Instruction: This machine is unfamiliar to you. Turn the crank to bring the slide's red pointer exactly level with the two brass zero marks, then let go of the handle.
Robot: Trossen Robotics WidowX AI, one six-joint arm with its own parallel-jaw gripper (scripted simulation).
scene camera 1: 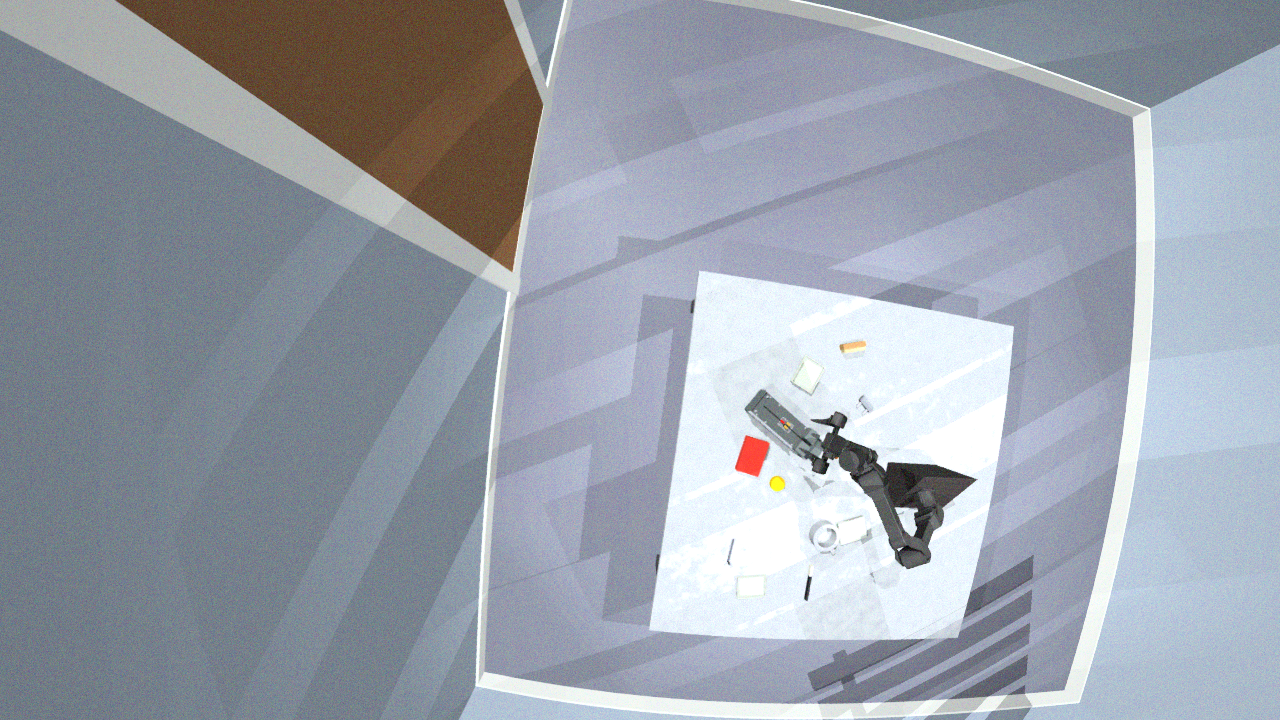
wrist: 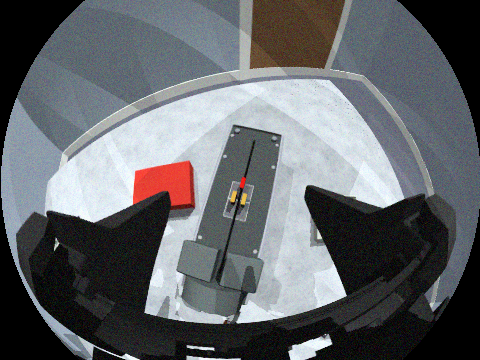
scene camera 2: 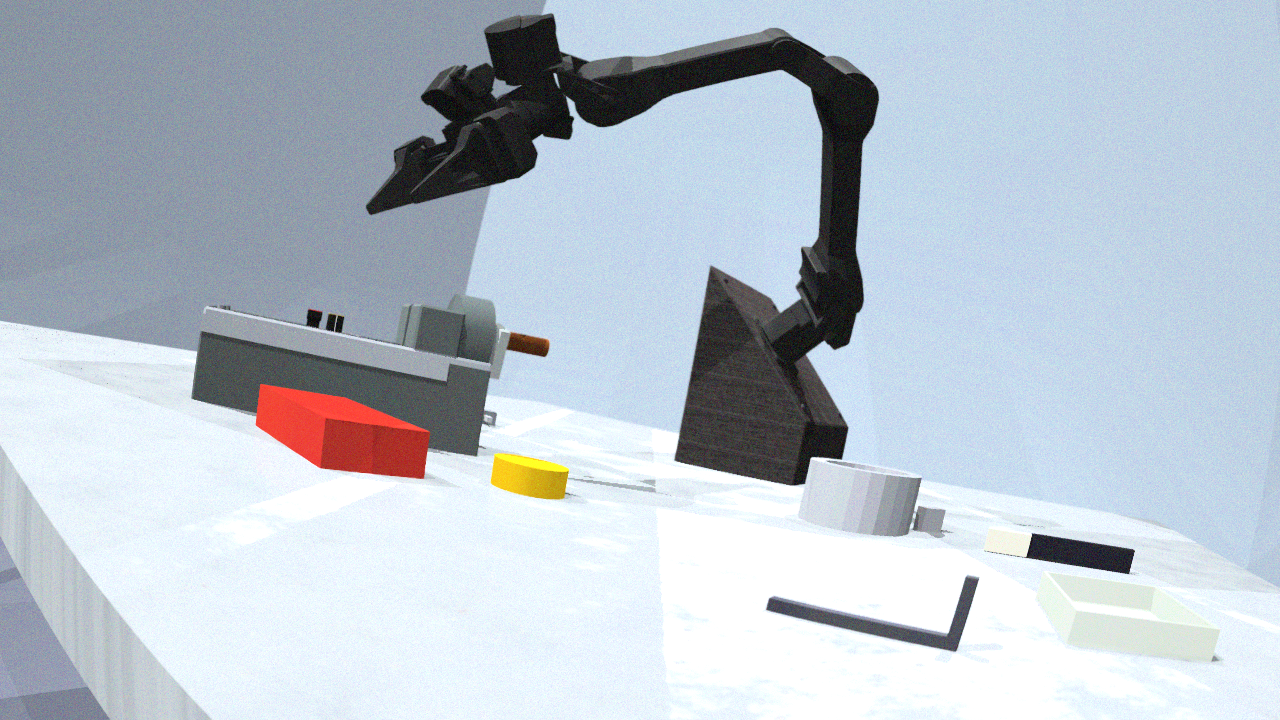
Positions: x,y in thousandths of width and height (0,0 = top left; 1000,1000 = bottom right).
Labels:
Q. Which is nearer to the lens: the cream tray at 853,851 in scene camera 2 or the yellow disc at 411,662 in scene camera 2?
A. The cream tray.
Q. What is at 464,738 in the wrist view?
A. A grey slide machine.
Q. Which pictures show my gripper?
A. Scene camera 1, the wrist view and scene camera 2: all of them.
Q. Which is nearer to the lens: the black-and-white stick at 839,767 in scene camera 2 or the cream tray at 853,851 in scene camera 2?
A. The cream tray.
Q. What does my gripper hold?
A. Nothing.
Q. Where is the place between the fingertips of my gripper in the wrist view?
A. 497,543

